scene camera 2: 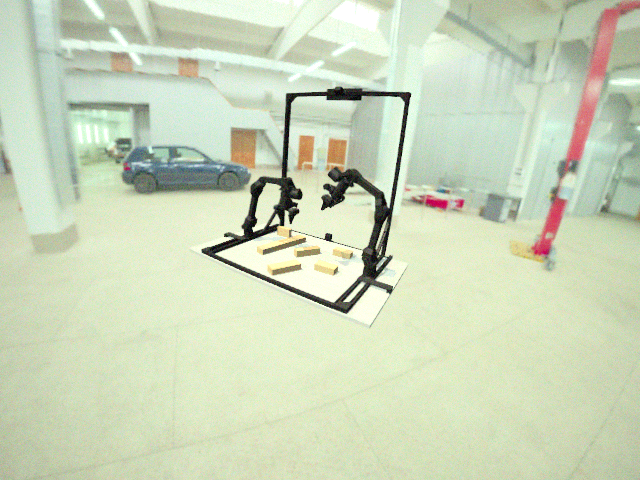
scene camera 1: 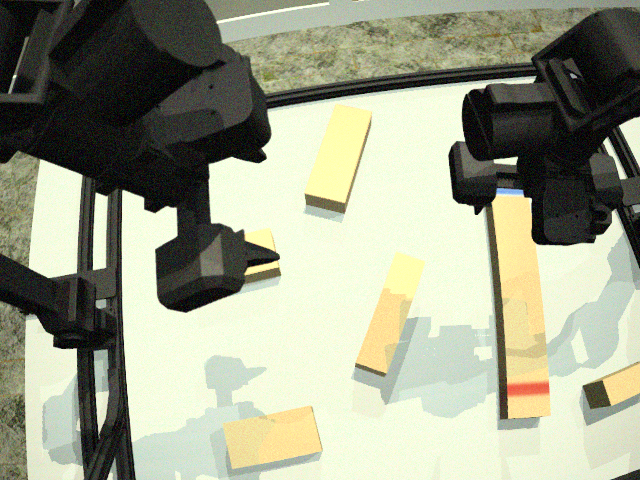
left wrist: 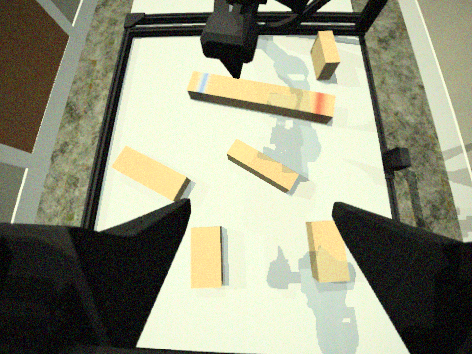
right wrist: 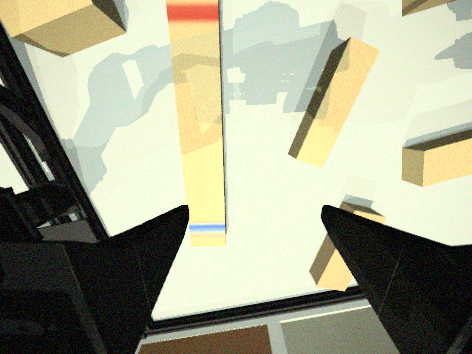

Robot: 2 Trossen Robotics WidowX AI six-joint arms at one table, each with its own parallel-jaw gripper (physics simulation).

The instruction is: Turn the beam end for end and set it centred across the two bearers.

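Seen in the pictures: left gripper, fingertip midpoint: (scene camera 2: 325, 208) (scene camera 1: 268, 206) (left wrist: 261, 206); right gripper, fingertip midpoint: (scene camera 2: 285, 222) (scene camera 1: 512, 213) (right wrist: 254, 211); left arm's base, link origin: (scene camera 2: 369, 275) (scene camera 1: 97, 329); right arm's base, link origin: (scene camera 2: 248, 236) (right wrist: 56, 198).
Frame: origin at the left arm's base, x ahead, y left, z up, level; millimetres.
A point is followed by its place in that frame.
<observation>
The long wooden beam (scene camera 1: 522, 289) {x 634, y -54, z 19 mm} (scene camera 2: 281, 244) {x 615, y -5, z 15 mm} (left wrist: 260, 95) {x 625, y -46, z 19 mm} (right wrist: 202, 185) {x 652, y 26, z 19 mm} lies flat, with a blue band near its far end and a red band near its near end in scene camera 1. Two short blocks, seemingly the bearers, lie apart at the left: one (scene camera 1: 262, 236) {x 279, y 97, z 19 mm} (left wrist: 206, 257) {x 232, y 72, z 19 mm} (right wrist: 447, 160) {x 256, y 70, z 19 mm} is partly hidden by a left finger, the other (scene camera 1: 273, 436) {x 255, y -187, z 19 mm} (left wrist: 328, 255) {x 241, y -183, z 19 mm} is nearer. My right gripper (right wrist: 254, 211) {x 581, y 2, z 175 mm} (scene camera 2: 284, 219) {x 581, y 2, z 175 mm} is open and empty above the blue-banded end, beam nearer its left-hand finger in its wrist view. My left gripper (left wrist: 261, 206) {x 318, y -12, z 311 mm} (scene camera 2: 325, 197) {x 318, y -12, z 311 mm} is open and empty, raised above the blocks.
A larger block (scene camera 1: 338, 157) {x 411, y 208, z 19 mm} (left wrist: 151, 173) {x 412, y 213, z 19 mm} lies at the back. A slim block (scene camera 1: 390, 312) {x 436, y -49, z 25 mm} (left wrist: 262, 166) {x 431, y -47, z 25 mm} (right wrist: 335, 102) {x 438, y -55, z 25 mm} lies slanted between the blocks and the beam. Another block (scene camera 1: 617, 384) {x 728, y -224, z 44 mm} (left wrist: 325, 55) {x 729, y -213, z 44 mm} lies right of the beam's red-banded end. Black rails (scene camera 1: 398, 82) {x 550, y 361, z 0 mm} frame the table.
</observation>
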